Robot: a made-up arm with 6 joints.
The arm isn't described. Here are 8 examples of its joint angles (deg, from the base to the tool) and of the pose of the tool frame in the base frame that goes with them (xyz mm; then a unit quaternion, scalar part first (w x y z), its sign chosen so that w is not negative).
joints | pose
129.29 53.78 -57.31 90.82 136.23 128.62 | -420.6 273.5 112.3 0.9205 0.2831 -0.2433 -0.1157
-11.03 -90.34 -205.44 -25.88 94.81 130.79 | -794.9 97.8 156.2 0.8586 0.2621 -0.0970 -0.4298
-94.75 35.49 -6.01 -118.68 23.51 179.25 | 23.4 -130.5 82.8 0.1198 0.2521 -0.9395 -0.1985
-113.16 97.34 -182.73 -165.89 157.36 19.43 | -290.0 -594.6 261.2 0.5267 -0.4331 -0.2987 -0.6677
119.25 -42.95 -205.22 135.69 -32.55 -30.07 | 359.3 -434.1 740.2 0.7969 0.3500 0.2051 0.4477
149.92 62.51 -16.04 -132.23 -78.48 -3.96 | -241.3 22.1 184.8 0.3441 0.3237 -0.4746 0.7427
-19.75 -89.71 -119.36 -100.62 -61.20 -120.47 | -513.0 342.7 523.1 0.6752 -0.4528 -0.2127 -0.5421
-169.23 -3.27 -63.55 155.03 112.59 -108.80 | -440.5 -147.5 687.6 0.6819 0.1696 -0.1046 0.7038
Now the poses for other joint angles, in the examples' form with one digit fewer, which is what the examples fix.
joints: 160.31 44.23 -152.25 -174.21 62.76 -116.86
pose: -694 255 727 0.918 -0.088 -0.029 0.387
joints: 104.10 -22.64 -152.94 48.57 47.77 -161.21
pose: 7 -109 1098 0.056 -0.383 0.192 0.902
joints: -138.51 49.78 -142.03 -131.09 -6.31 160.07
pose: -542 -587 441 0.551 0.108 -0.711 0.424
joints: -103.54 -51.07 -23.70 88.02 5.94 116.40
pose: -119 -144 494 0.493 0.700 0.377 -0.354
